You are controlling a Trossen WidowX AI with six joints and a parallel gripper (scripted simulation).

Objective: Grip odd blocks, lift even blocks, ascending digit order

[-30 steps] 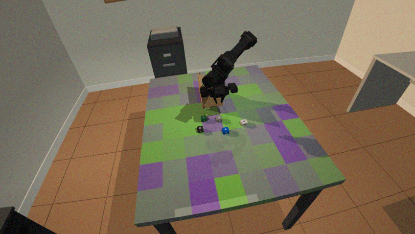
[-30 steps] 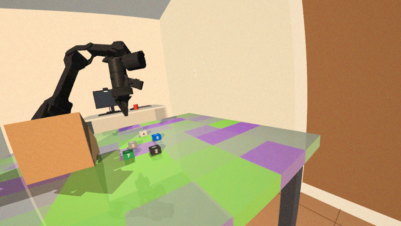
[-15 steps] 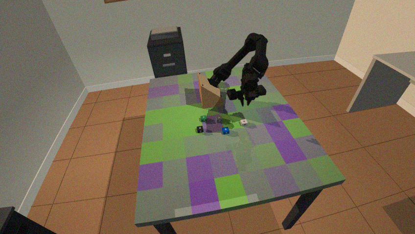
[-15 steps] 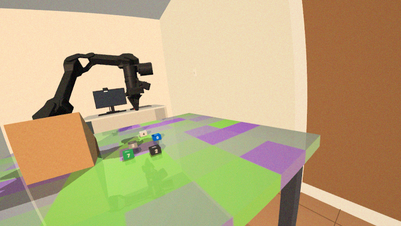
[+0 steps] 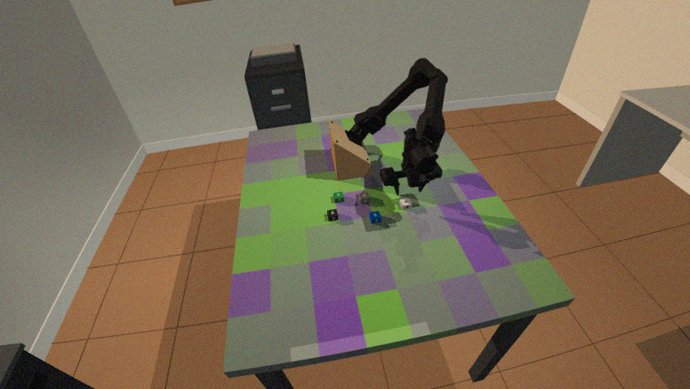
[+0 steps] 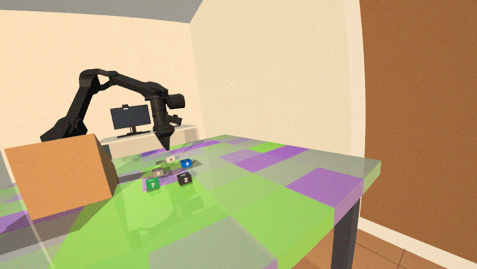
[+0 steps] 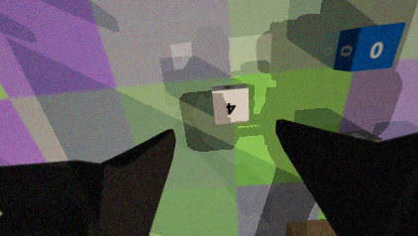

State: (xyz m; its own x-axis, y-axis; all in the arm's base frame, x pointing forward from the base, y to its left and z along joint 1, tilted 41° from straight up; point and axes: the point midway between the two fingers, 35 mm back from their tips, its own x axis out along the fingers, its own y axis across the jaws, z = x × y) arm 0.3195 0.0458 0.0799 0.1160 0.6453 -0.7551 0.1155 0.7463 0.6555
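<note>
My gripper tip is 40 mm above the white block and 10 mm to the left of it. The rest, counted from my gripper tip: grey block 130 mm to the right, 70 mm behind, 40 mm below; then blue block 130 mm to the right, 40 mm below, 30 mm ahead; then green block 210 mm to the right, 110 mm behind, 40 mm below.
</note>
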